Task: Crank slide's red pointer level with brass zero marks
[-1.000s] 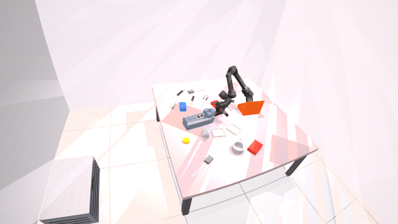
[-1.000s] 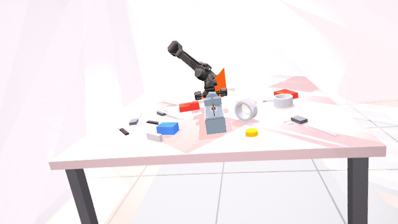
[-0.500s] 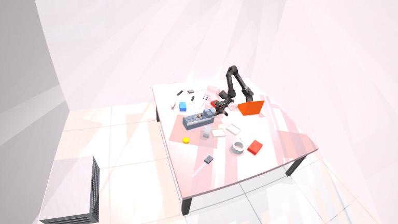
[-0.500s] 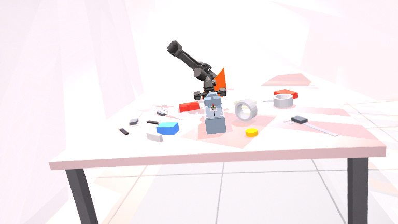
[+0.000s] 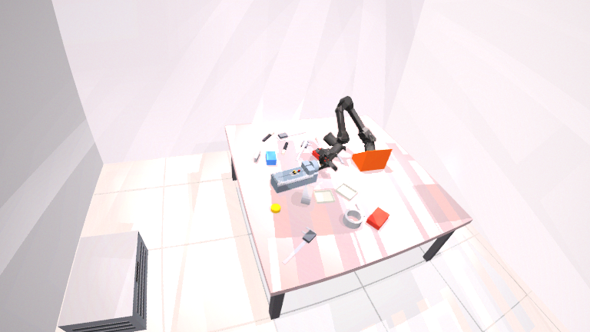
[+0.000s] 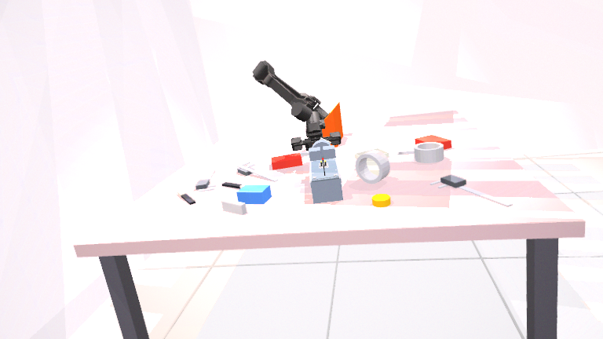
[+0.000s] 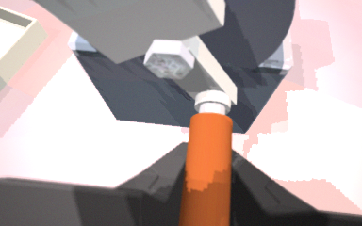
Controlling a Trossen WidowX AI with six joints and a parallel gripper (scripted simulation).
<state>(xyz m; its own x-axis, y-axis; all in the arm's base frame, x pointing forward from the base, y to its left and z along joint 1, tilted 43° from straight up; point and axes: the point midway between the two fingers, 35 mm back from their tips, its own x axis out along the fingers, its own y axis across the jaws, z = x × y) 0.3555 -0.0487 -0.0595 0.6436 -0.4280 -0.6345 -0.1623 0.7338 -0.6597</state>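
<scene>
The red pointer is 130 mm ahead of my gripper tip, 40 mm to the left of it and 40 mm above it. The rest, counted from my gripper tip: orange handle 20 mm behind, 20 mm above; then yellow disc 320 mm ahead, 210 mm to the left, 30 mm below; then blue block 230 mm ahead, 190 mm to the right, 20 mm below.
</scene>
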